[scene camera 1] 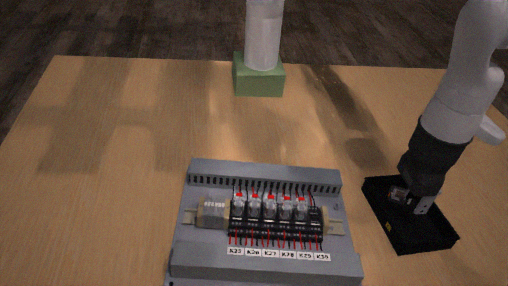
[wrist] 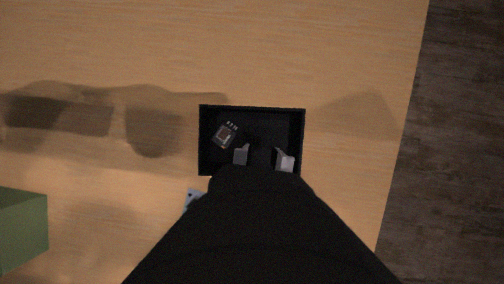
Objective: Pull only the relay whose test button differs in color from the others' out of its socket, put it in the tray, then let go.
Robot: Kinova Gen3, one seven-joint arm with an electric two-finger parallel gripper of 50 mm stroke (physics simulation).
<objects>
my gripper: scene camera 1; wrist
same spot on my gripper: (scene camera 1: 425, 202) = (wrist: 275, 166)
</objects>
